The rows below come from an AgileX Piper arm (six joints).
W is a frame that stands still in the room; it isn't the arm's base.
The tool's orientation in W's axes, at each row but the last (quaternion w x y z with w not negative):
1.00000, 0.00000, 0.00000, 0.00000
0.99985, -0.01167, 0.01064, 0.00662
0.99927, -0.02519, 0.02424, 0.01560
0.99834, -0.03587, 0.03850, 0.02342
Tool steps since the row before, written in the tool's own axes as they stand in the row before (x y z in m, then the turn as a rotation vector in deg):
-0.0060, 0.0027, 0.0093, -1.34, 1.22, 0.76
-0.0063, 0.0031, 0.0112, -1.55, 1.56, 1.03
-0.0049, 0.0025, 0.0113, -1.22, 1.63, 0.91
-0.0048, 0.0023, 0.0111, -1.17, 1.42, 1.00
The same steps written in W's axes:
-0.0060, 0.0027, 0.0093, -1.34, 1.22, 0.76
-0.0061, 0.0033, 0.0113, -1.55, 1.56, 1.03
-0.0044, 0.0029, 0.0114, -1.23, 1.64, 0.89
-0.0041, 0.0029, 0.0113, -1.16, 1.44, 0.99

